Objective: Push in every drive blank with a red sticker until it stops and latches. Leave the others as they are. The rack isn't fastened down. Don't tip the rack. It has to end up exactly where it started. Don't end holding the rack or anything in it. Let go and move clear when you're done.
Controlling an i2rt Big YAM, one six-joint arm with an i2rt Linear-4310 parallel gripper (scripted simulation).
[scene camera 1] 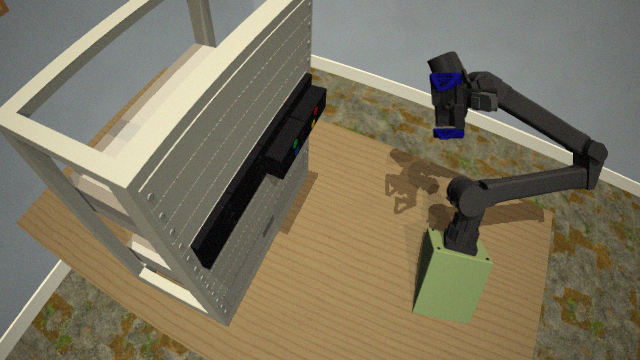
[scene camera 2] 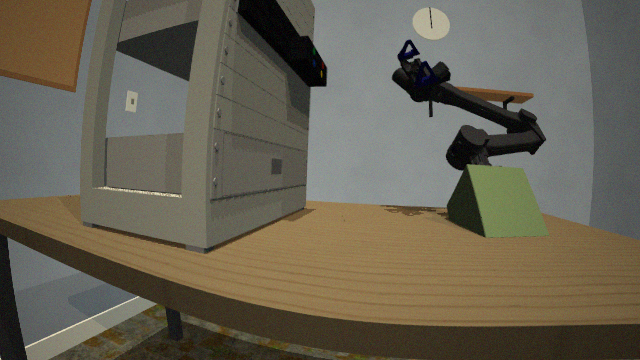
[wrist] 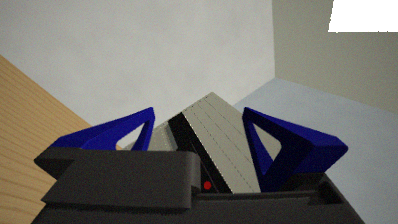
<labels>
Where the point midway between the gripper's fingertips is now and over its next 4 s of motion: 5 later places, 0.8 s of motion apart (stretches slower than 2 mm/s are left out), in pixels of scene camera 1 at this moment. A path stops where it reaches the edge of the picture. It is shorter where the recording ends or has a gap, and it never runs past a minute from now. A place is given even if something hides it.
The gripper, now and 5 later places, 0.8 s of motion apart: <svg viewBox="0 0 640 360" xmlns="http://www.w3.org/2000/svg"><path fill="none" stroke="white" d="M442 115L429 119L392 129L354 133L345 136L354 139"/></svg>
</labels>
